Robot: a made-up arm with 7 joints. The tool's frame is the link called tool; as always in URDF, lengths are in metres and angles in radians. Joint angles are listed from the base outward.
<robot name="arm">
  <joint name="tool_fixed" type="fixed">
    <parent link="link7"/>
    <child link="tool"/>
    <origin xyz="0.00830 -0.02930 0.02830" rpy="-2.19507 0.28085 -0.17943"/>
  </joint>
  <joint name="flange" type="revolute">
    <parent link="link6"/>
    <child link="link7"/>
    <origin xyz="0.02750 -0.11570 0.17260"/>
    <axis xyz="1 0 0"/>
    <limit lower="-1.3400" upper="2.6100"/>
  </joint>
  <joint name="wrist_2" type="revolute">
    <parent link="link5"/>
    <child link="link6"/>
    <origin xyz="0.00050 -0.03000 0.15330"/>
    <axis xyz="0 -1 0"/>
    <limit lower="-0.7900" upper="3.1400"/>
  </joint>
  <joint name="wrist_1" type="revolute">
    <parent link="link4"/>
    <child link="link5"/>
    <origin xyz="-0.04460 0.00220 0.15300"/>
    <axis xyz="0 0 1"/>
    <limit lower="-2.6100" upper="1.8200"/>
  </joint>
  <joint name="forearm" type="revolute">
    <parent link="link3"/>
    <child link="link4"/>
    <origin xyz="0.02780 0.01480 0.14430"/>
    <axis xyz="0 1 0"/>
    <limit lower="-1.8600" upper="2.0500"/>
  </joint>
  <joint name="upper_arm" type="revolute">
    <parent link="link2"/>
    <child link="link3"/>
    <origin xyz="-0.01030 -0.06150 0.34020"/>
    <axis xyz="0 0 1"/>
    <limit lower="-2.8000" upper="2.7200"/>
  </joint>
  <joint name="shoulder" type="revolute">
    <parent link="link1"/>
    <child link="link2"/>
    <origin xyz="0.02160 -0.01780 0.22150"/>
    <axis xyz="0 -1 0"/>
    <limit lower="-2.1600" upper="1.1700"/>
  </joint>
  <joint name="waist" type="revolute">
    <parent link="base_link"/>
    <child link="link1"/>
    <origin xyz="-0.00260 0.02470 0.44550"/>
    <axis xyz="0 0 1"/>
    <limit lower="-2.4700" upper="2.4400"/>
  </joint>
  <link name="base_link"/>
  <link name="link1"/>
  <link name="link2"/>
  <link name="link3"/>
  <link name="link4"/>
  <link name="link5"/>
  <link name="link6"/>
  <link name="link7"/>
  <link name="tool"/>
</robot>
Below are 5 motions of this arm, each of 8 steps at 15 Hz.
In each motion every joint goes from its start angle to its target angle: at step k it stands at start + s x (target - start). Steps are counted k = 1, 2, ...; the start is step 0. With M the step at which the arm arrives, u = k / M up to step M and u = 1 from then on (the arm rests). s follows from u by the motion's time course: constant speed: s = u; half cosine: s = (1 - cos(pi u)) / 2; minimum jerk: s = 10 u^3 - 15 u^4 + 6 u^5.
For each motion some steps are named. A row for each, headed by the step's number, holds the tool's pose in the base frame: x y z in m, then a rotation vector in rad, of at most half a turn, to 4 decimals.
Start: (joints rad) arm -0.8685 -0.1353 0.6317 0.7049 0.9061 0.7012 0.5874
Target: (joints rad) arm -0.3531 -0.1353 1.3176 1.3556 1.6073 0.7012 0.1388
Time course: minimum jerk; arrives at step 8
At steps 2, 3, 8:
2: 0.3935 -0.3159 1.3850 -0.8641 -0.2523 0.7828
3: 0.4765 -0.2107 1.3289 -0.7723 -0.3571 1.0471
8: 0.3977 0.3149 1.0892 -0.2213 -0.6227 2.0392

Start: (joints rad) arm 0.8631 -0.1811 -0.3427 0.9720 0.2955 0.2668 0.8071
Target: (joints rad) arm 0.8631 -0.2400 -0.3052 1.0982 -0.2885 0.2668 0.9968
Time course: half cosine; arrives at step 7
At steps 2, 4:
2: 0.6024 0.1536 1.3516 -1.3153 0.6049 1.4199
4: 0.6054 0.1705 1.3568 -1.4226 0.8151 1.2450

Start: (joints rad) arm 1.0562 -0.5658 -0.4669 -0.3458 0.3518 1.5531 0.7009
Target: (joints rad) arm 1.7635 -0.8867 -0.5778 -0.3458 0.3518 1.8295 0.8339
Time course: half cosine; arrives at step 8
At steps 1, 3, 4, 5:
1: 0.2323 0.1008 1.4713 -0.8605 -1.5020 0.1351
3: 0.2250 0.2053 1.4446 -0.7155 -1.5964 0.3091
4: 0.2006 0.2768 1.4226 -0.6074 -1.6598 0.4327
5: 0.1611 0.3429 1.3983 -0.4942 -1.7200 0.5565

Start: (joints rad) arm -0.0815 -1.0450 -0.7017 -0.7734 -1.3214 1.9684 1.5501
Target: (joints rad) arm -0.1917 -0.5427 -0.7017 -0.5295 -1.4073 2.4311 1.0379
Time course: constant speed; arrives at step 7
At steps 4, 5, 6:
4: 0.2848 0.2024 1.1713 2.4733 0.6078 1.1271
5: 0.2571 0.1970 1.1855 2.3509 0.5342 1.1368
6: 0.2277 0.1922 1.1979 2.2296 0.4644 1.1404

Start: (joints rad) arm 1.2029 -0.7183 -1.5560 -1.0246 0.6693 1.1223 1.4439
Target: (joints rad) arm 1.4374 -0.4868 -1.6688 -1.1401 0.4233 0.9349 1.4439
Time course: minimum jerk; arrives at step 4
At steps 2, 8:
2: -0.2220 0.3195 1.2990 -1.4140 -1.8885 0.5842
8: -0.2955 0.2324 1.2764 -1.3580 -1.9480 0.3168

